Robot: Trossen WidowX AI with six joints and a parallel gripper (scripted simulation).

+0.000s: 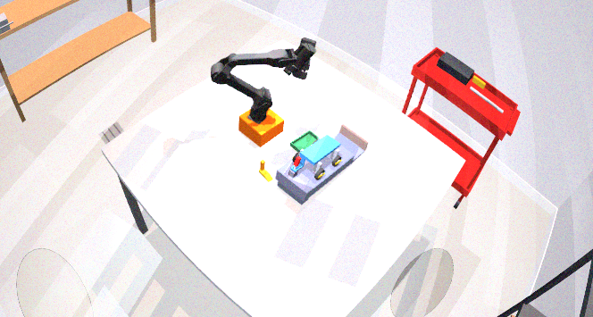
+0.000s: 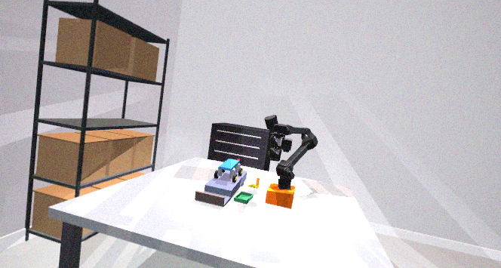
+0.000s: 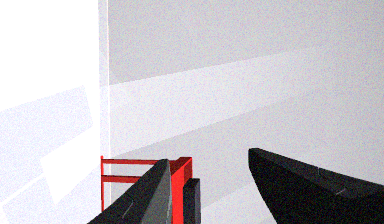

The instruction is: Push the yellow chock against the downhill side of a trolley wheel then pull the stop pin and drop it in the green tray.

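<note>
The yellow chock lies 8 cm ahead of my gripper tip, 44 cm to the right of it and 30 cm below it. Also, from my gripper tip: brown stop board (29 cm ahead, 6 cm to the right, 29 cm below); then green tray (13 cm ahead, 19 cm to the right, 33 cm below); then trolley (24 cm ahead, 32 cm to the right, 21 cm below).
</note>
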